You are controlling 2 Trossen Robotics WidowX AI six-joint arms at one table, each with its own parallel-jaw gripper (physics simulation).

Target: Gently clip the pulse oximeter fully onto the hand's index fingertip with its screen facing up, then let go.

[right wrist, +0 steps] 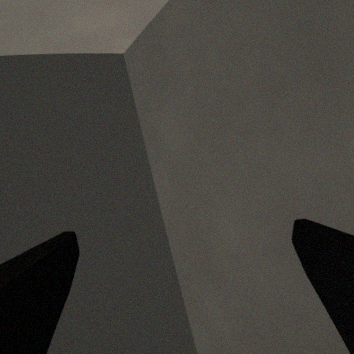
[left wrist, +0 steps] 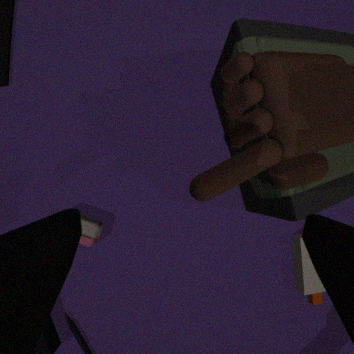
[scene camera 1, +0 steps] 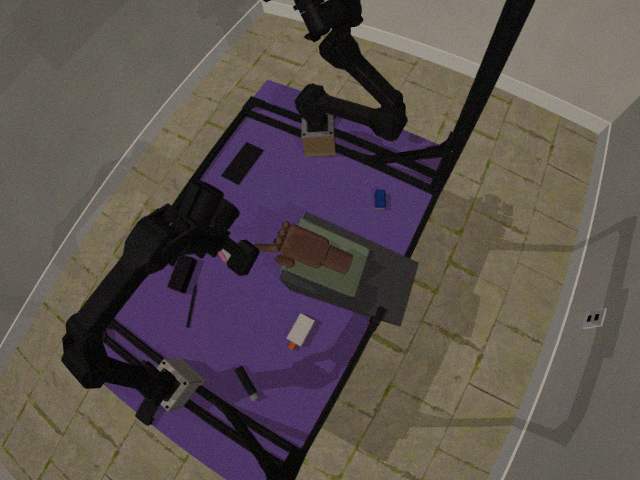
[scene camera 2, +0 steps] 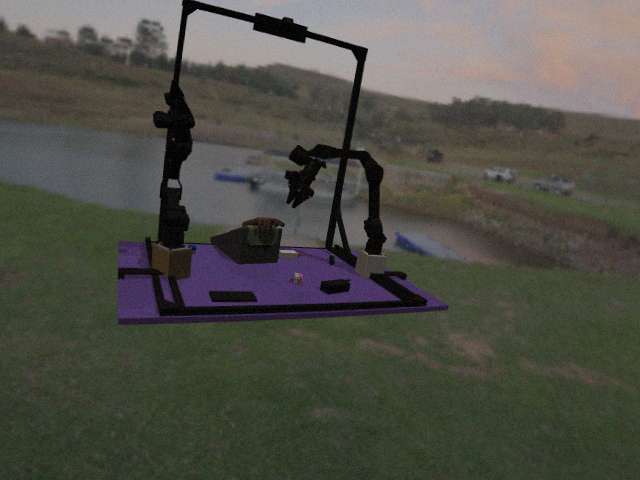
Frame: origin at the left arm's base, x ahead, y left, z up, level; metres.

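Where they show: left gripper, between the fingertips: point(left wrist: 194, 223) point(scene camera 1: 238, 238) point(scene camera 2: 289, 205); right gripper, between the fingertips: point(right wrist: 186, 236) point(scene camera 2: 176, 87); left arm's base, origin of its link: point(scene camera 1: 165, 384) point(scene camera 2: 373, 252); right arm's base, origin of its link: point(scene camera 1: 317, 123) point(scene camera 2: 172, 245).
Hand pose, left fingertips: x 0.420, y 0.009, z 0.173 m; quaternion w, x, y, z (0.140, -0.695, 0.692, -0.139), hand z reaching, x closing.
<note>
Things, the pixels of their top centre, and the offset from my left fingertips.
- pulse oximeter, centre of its top: point(left wrist: 74, 229) point(scene camera 1: 223, 252) point(scene camera 2: 298, 274) dx -0.041, dy +0.131, dz -0.246 m
- white box with an orange end, centre of its top: point(left wrist: 317, 271) point(scene camera 1: 298, 332) point(scene camera 2: 290, 251) dx -0.092, dy -0.196, dz -0.250 m
- black block, centre of its top: point(scene camera 1: 179, 272) point(scene camera 2: 336, 282) dx -0.171, dy +0.203, dz -0.243 m
- thin black stick, centre of its top: point(scene camera 1: 191, 304) dx -0.225, dy +0.119, dz -0.269 m
- dark cylinder, centre of its top: point(scene camera 1: 245, 383) dx -0.293, dy -0.163, dz -0.251 m
- black slab, centre of its top: point(scene camera 2: 233, 295) point(scene camera 1: 242, 162) dx +0.236, dy +0.304, dz -0.270 m
- blue block, centre of its top: point(scene camera 1: 380, 197) dx +0.371, dy -0.157, dz -0.246 m
The pulse oximeter point(scene camera 1: 224, 255) point(scene camera 2: 298, 279) point(left wrist: 91, 228), small, white and pink, lies on the purple table top, apart from the hand; the left wrist view shows it partly hidden behind a finger of my left gripper. I cannot tell which way its screen faces. The brown hand point(scene camera 1: 305, 244) point(scene camera 2: 263, 223) point(left wrist: 315, 105) rests palm down on a green pad, its index finger point(scene camera 1: 266, 248) point(left wrist: 235, 170) sticking out past the pad with a bare tip. My left gripper point(scene camera 2: 293, 203) point(left wrist: 194, 223) is open and empty, high above the table. My right gripper point(right wrist: 186, 236) is open and empty, raised, facing the walls.
A dark grey wedge point(scene camera 1: 390, 286) point(scene camera 2: 240, 246) carries the pad. A white box with an orange end point(scene camera 1: 300, 329) point(left wrist: 311, 265), a black block point(scene camera 1: 181, 274) point(scene camera 2: 334, 286), a thin black stick point(scene camera 1: 191, 305), a dark cylinder point(scene camera 1: 246, 382), a black slab point(scene camera 1: 242, 163) point(scene camera 2: 232, 296) and a blue block point(scene camera 1: 379, 198) lie around.
</note>
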